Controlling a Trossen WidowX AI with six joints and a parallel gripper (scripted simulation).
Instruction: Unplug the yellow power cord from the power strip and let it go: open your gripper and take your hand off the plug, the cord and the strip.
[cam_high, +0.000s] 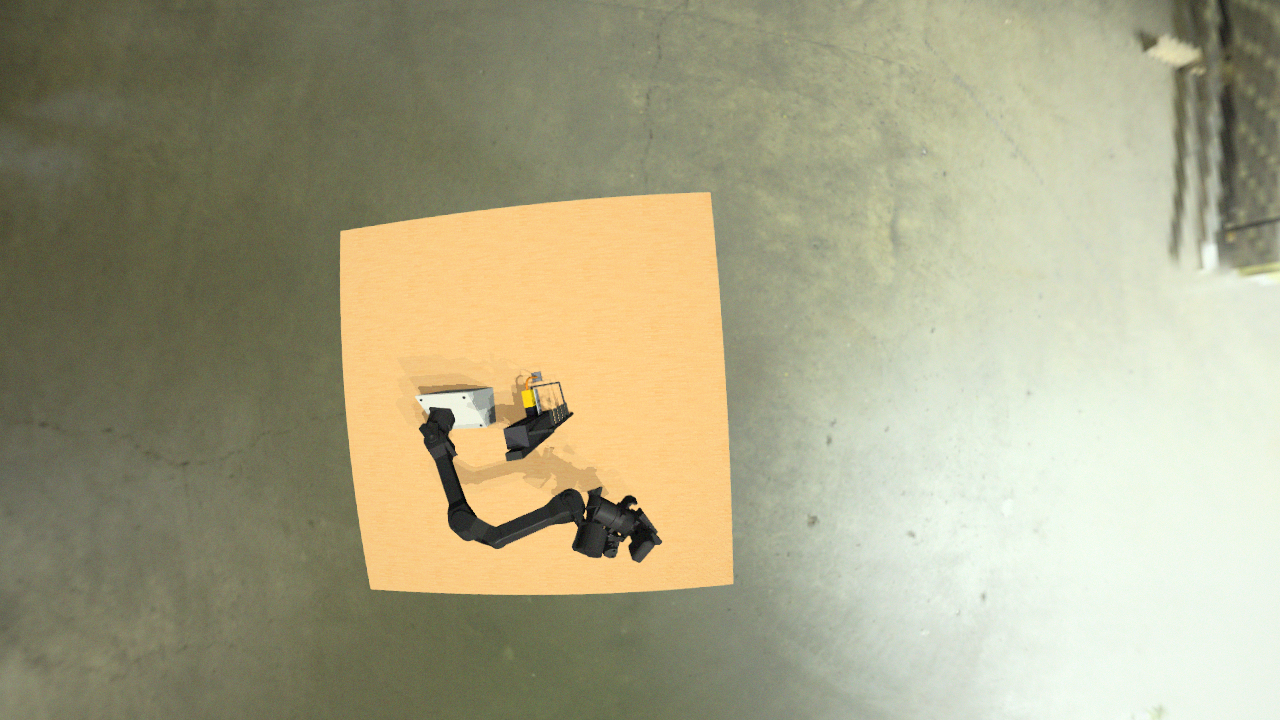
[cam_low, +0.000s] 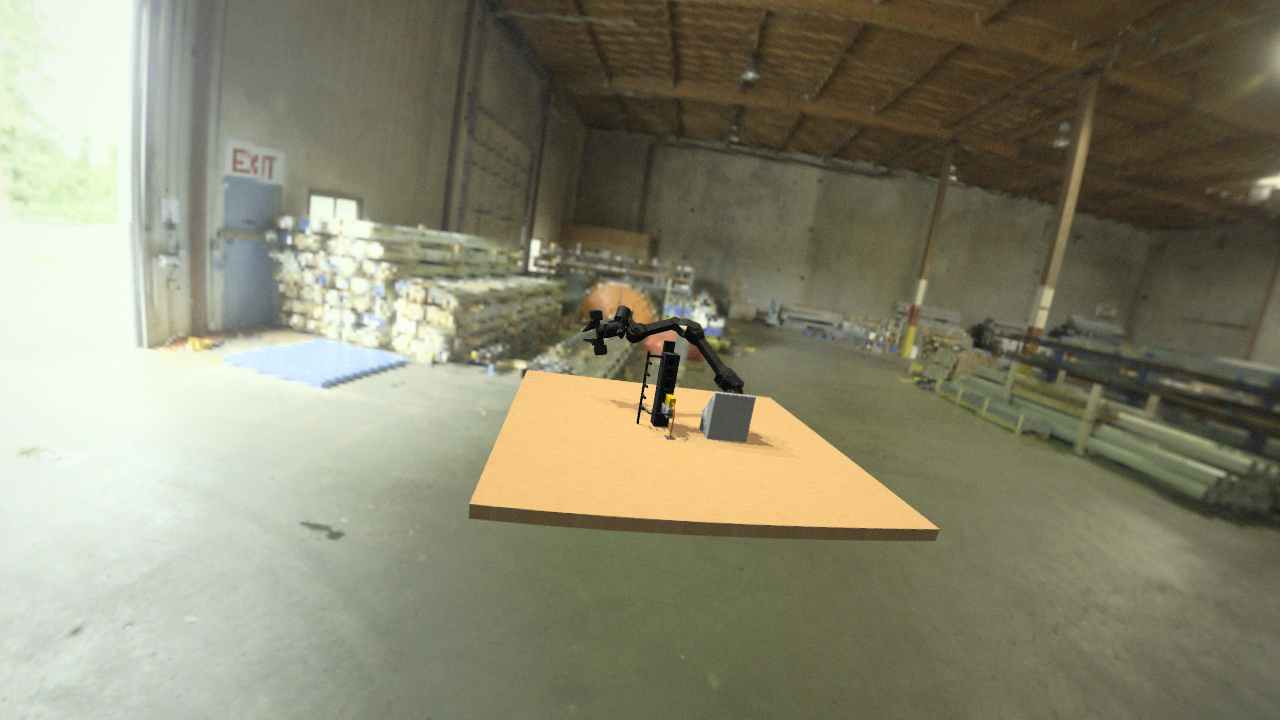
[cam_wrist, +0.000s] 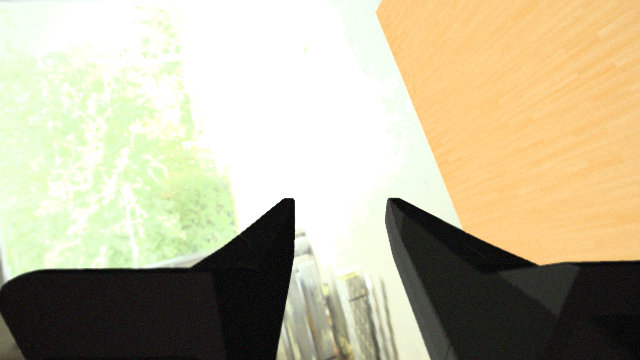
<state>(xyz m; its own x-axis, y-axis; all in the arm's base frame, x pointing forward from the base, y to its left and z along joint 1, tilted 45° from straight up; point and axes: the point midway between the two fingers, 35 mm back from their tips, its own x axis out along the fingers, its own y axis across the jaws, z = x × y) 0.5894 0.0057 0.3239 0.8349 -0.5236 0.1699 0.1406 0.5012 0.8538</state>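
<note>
Right now the yellow plug is 380 mm behind my gripper tip, 290 mm to the left of it and 130 mm below it.
</note>
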